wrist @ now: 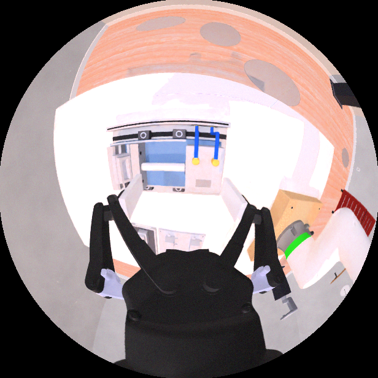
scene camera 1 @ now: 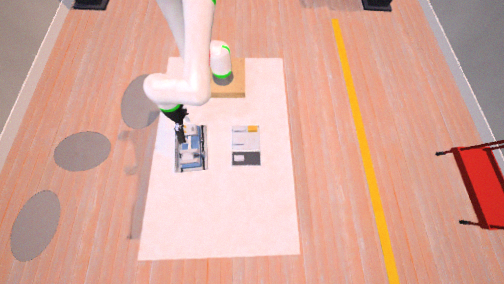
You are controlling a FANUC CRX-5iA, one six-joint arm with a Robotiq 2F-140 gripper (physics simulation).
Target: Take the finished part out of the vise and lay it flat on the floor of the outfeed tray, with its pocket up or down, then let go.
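Note:
The vise stands on the white mat, with a blue bed and a white rod. A light part with a pocket appears to sit between its jaws, at the left end in the wrist view; in the scene view it is too small to tell. My gripper is open and empty, above the vise in the scene view, its fingers wide apart beside the vise in the wrist view. A dark-floored tray, seemingly the outfeed tray, holds a small light block; its inside is partly hidden in the wrist view.
A light tray adjoins the dark one and holds an orange block. The arm's base stands on a wooden block behind. Blue hoses rise at the vise's end. A red rack stands far right.

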